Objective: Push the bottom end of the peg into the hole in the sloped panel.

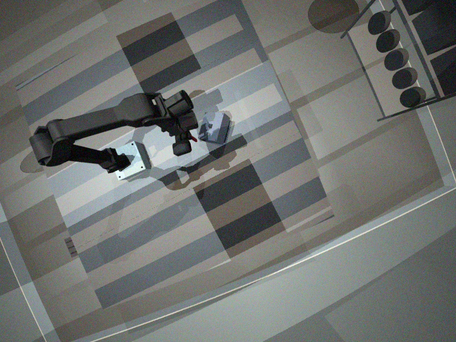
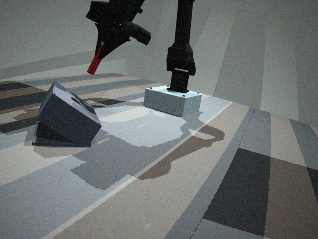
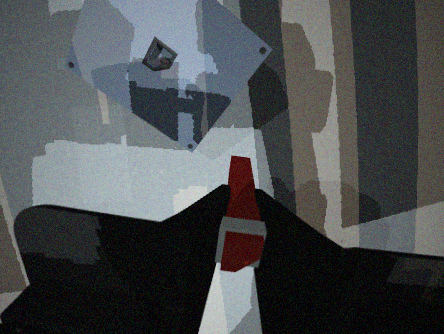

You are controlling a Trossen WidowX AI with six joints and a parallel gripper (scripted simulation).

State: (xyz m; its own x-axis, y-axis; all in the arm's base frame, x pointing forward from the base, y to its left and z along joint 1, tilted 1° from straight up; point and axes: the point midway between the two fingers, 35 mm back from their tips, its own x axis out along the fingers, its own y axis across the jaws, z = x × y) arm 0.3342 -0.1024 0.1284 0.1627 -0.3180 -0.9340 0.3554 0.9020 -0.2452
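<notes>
My gripper tip is 11 cm short of the sloped panel, 11 cm above it and 1 cm to the right of it. Round my gripper tip: red peg: 2 cm above, 1 cm to the left.
</notes>
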